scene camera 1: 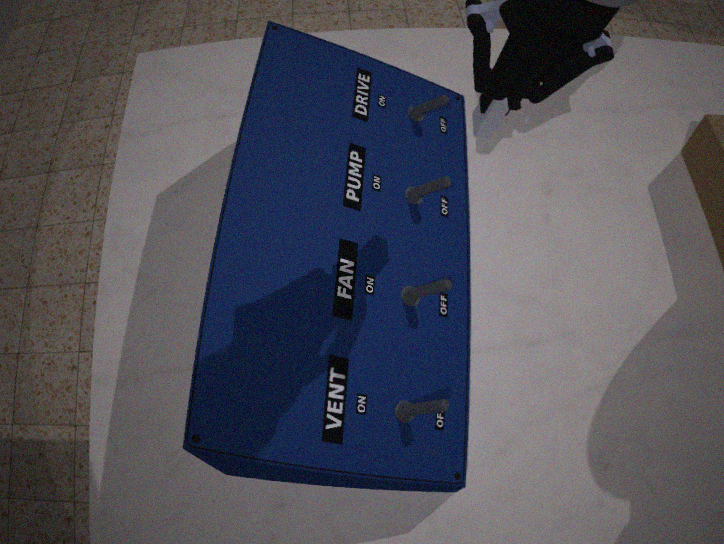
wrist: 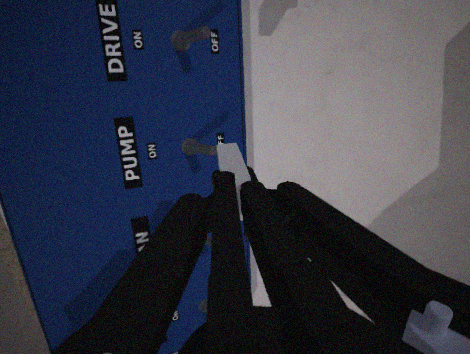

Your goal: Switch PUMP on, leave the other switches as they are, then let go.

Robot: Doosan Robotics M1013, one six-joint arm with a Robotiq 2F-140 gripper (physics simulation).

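Frame: origin at the arm's base, x ahead, y left, z up, level; centimetres.
Seen in the pictures: gripper, fingertip midpoint: [scene camera 1: 480,126] [wrist: 227,160].
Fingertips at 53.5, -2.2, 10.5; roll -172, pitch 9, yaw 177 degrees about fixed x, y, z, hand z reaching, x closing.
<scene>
Offsets run from my fingertips to a thing's top centre, as dx, dy, dz. Level surfaces: height alone.
The blue panel [scene camera 1: 280,175] [wrist: 50,125] carries four grey toggle levers. The PUMP lever @[+3.9, +0.6, -8.2] [scene camera 1: 430,190] [wrist: 200,147] leans toward its OFF label. The DRIVE lever @[+2.8, -11.4, -8.2] [scene camera 1: 429,108] [wrist: 192,38], FAN lever @[+4.9, +12.5, -8.2] [scene camera 1: 427,291] and VENT lever @[+6.0, +24.5, -8.2] [scene camera 1: 422,407] lean toward OFF too. My gripper [scene camera 1: 500,108] [wrist: 227,160] is shut with nothing between its fingers. In the scene view it hangs off the panel's OFF-side edge, apart from the levers. In the wrist view its pale fingertip overlaps the outer end of the PUMP lever and part of the OFF label; the FAN lever is mostly hidden behind the fingers.
The panel sits on a pale table @[dz -21.3] [scene camera 1: 544,245] [wrist: 345,100]. A brown box [scene camera 1: 709,169] stands at the right edge of the scene view. Tiled floor [scene camera 1: 46,233] shows beyond the table. Dark shadows fall over the panel's FAN and VENT area.
</scene>
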